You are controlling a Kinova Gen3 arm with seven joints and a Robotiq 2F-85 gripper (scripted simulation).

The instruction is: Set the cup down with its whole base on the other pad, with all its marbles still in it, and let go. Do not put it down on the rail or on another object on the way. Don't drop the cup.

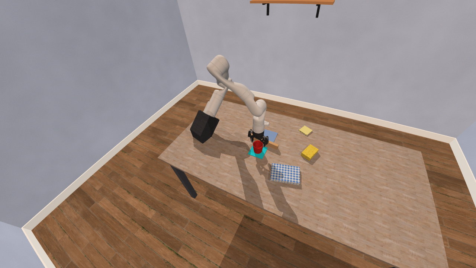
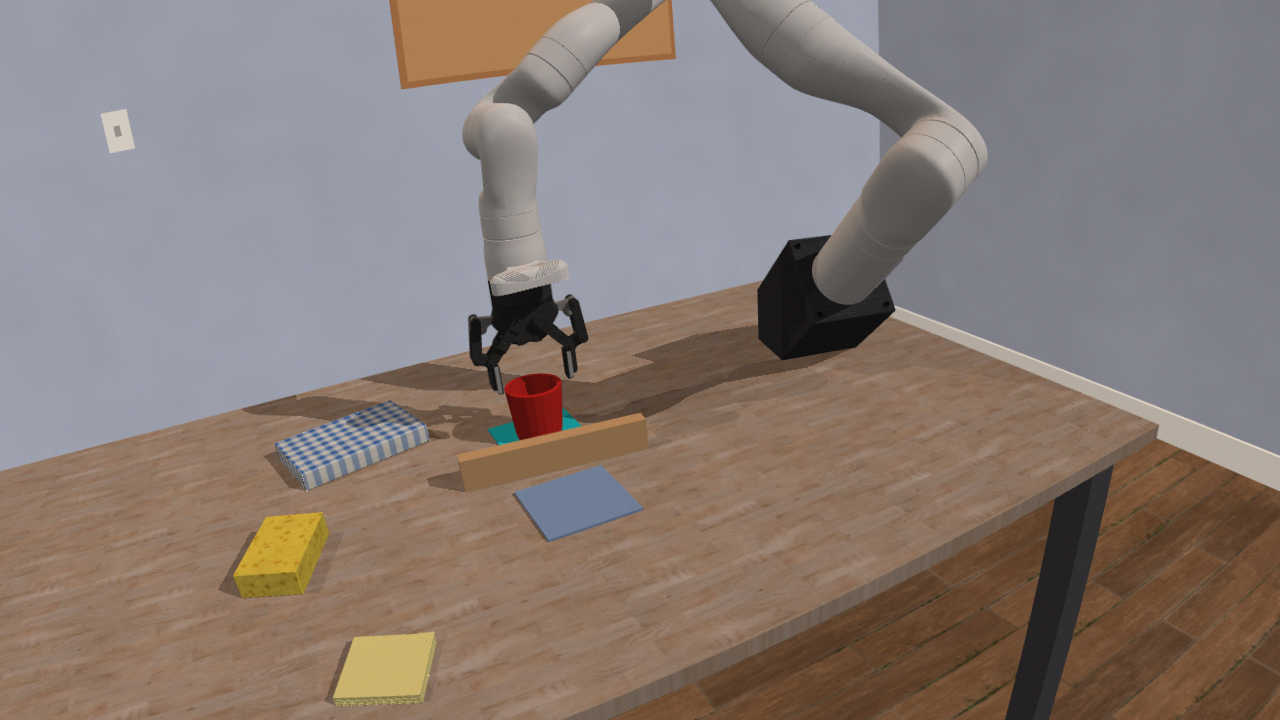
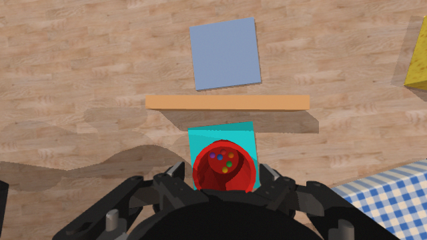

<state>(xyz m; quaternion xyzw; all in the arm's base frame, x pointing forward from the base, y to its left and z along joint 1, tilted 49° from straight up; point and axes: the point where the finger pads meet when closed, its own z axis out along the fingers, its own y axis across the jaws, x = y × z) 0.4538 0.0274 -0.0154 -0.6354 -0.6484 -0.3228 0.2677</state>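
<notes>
My hand is 60 mm above the red cup. Round my hand: teal pad 90 mm below; then wooden rail 80 mm to the left, 70 mm below; then grey-blue pad 170 mm to the left, 90 mm below.
</notes>
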